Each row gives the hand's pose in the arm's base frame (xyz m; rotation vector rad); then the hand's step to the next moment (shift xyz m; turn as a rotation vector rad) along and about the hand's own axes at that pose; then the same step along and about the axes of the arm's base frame.
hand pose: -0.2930 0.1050 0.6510 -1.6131 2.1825 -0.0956
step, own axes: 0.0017 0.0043 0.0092 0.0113 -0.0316 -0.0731
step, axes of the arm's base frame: -0.0008 0.0016 -0.0101 -0.0015 -0.0347 0.0726
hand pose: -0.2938 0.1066 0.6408 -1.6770 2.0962 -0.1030
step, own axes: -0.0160 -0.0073 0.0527 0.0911 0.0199 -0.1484
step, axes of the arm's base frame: 0.0296 0.0247 -0.0400 -0.0901 -0.1129 0.0992
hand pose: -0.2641 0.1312 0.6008 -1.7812 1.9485 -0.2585
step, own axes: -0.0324 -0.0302 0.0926 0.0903 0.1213 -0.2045
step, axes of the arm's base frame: 0.0711 0.0443 -0.0593 -0.2059 -0.1088 0.1022
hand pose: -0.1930 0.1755 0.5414 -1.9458 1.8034 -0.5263
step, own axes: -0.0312 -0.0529 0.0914 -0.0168 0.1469 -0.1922
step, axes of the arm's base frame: 0.0917 0.0394 -0.0466 -0.2291 -0.0029 0.0795
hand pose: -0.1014 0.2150 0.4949 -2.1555 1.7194 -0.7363
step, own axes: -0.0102 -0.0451 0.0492 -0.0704 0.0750 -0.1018
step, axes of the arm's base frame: 0.0625 0.0166 -0.0195 -0.1288 0.0585 0.0306
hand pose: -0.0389 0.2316 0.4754 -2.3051 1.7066 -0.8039
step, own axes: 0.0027 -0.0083 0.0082 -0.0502 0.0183 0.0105
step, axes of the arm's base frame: 0.0117 -0.0012 -0.0024 -0.0202 0.0384 -0.0329
